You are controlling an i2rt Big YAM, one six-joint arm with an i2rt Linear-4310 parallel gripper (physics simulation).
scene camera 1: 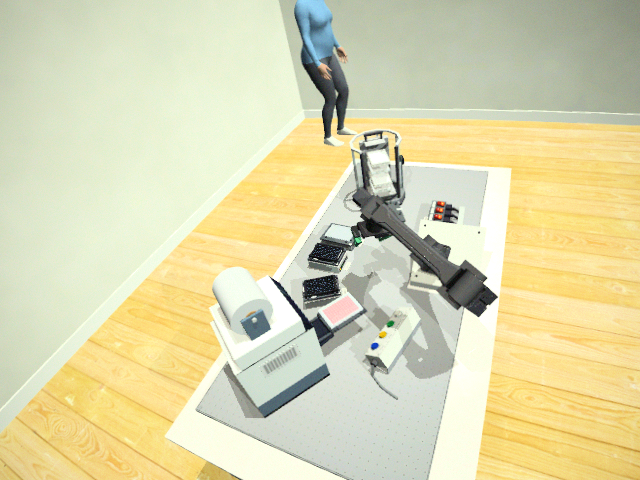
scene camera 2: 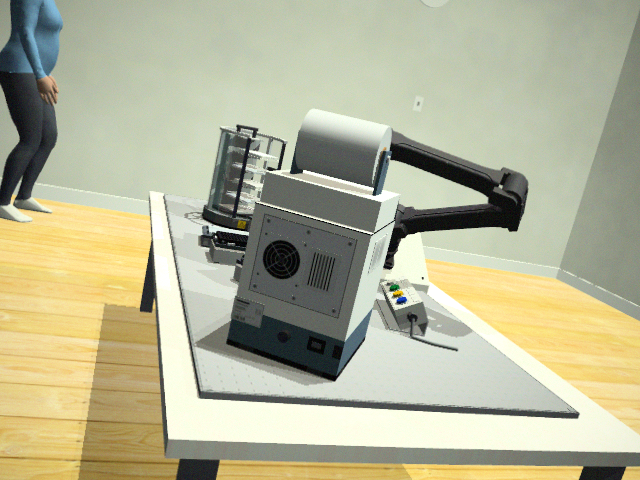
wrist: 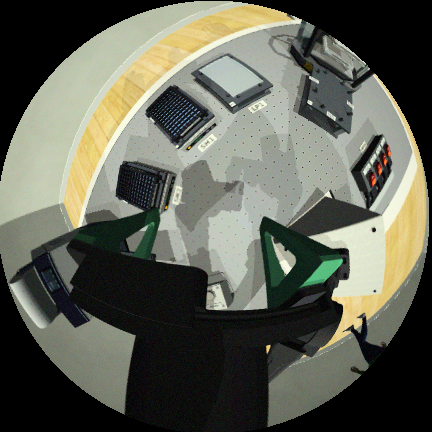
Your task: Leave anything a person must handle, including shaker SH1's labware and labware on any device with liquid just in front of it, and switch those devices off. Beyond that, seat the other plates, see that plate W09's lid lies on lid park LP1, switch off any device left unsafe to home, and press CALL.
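Frame: origin at the arm's base, x up, y right, z ahead, level; metres.
Seen in the pictures: gripper, fingertip midpoint: (scene camera 1: 367, 243) (wrist: 209, 217).
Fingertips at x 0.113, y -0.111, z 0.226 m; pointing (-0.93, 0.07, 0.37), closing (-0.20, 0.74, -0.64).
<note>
Pixels of each thing's top centre, then the offset from my fingertips to it. "*": a spot on its surface instead.
- Shaker SH1, surface spot: (wrist: 200, 131) * dx -0.162, dy +0.033, dz +0.144 m
- black well plate, top centre: (wrist: 171, 109) (scene camera 2: 240, 237) (scene camera 1: 326, 251) dx -0.126, dy +0.020, dz +0.215 m
- second shaker, surface spot: (wrist: 167, 192) * dx -0.172, dy -0.112, dz +0.087 m
- black plate, top centre: (wrist: 132, 186) (scene camera 1: 320, 285) dx -0.126, dy -0.156, dz +0.143 m
- pale flat lid, top centre: (wrist: 229, 72) (scene camera 2: 229, 232) (scene camera 1: 340, 232) dx -0.152, dy +0.177, dz +0.232 m
- lid park LP1, surface spot: (wrist: 259, 90) * dx -0.160, dy +0.197, dz +0.153 m
- pink-topped plate, top centre: (scene camera 1: 340, 307) dx -0.064, dy -0.264, dz -0.012 m
- button box, top centre: (scene camera 2: 406, 285) (scene camera 1: 392, 329) dx -0.112, dy -0.248, dz -0.192 m
- switch strip, surface spot: (wrist: 371, 171) * dx -0.147, dy +0.361, dz -0.139 m
- glass-walled plate carousel, top centre: (scene camera 2: 255, 128) (scene camera 1: 375, 136) dx +0.152, dy +0.534, dz +0.184 m
My gripper (scene camera 1: 371, 237) (wrist: 209, 217) is open and empty, above the mat; it is hidden in scene camera 2. Shaker SH1 (wrist: 200, 131) bears a black well plate (scene camera 1: 328, 254) (wrist: 175, 112); a second shaker (wrist: 167, 192) bears another black plate (scene camera 1: 320, 287) (wrist: 137, 185). Whether either is fully seated I cannot tell. A pale flat lid (scene camera 1: 339, 233) (wrist: 230, 76) lies on lid park LP1 (wrist: 259, 90). A pink-topped plate (scene camera 1: 341, 311) lies on the tray of the white device (scene camera 1: 289, 356) (scene camera 2: 305, 258). The button box (scene camera 1: 392, 338) (scene camera 2: 405, 304) has green, yellow and blue buttons. A switch strip (scene camera 1: 439, 210) (wrist: 370, 170) shows red rockers.
The glass-walled plate carousel (scene camera 1: 377, 167) (scene camera 2: 242, 175) (wrist: 335, 57) stands at the far end, beside a dark raised stand (wrist: 327, 100). The arm's pale base plate (scene camera 1: 465, 240) (wrist: 360, 255) is at one side. A person in blue (scene camera 1: 317, 31) (scene camera 2: 31, 41) stands beyond the table; another (wrist: 367, 345) shows low right.
</note>
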